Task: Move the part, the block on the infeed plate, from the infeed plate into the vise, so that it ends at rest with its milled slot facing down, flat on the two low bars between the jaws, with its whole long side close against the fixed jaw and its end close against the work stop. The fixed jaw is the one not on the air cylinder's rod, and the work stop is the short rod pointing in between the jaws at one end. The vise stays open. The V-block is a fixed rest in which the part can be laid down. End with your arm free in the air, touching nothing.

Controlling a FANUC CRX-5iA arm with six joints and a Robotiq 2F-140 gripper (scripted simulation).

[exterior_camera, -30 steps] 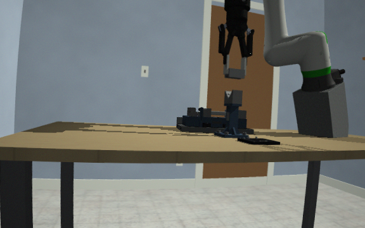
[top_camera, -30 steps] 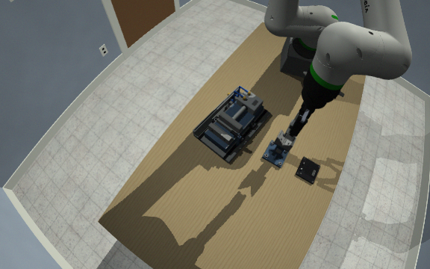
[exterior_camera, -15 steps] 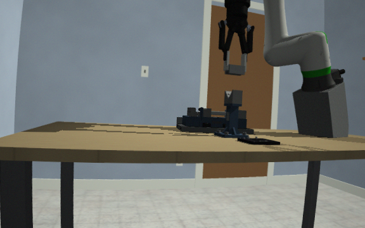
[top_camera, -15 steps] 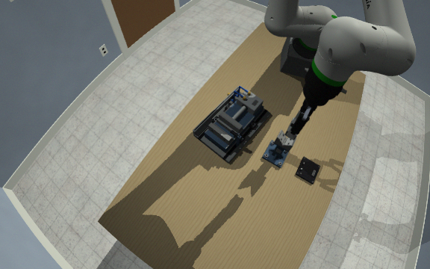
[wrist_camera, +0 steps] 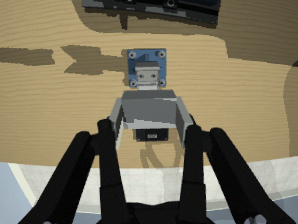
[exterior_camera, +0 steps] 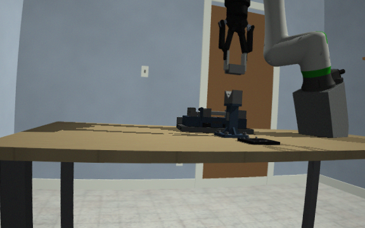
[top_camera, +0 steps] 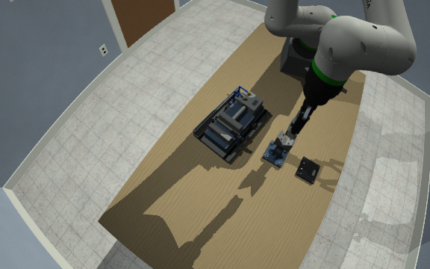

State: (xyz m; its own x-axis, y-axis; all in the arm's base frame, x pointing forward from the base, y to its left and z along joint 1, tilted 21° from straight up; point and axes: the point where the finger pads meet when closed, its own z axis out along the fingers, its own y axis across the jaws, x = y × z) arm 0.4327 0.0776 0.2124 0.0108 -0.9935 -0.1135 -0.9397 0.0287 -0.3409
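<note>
My hand is 20 mm short of the moving jaw, 220 mm to the left of it and 180 mm above it. The rest, counted from my hand: V-block post (200 mm below); then part (30 mm below); then work stop rod (60 mm ahead, 180 mm to the right, 170 mm below).
</note>
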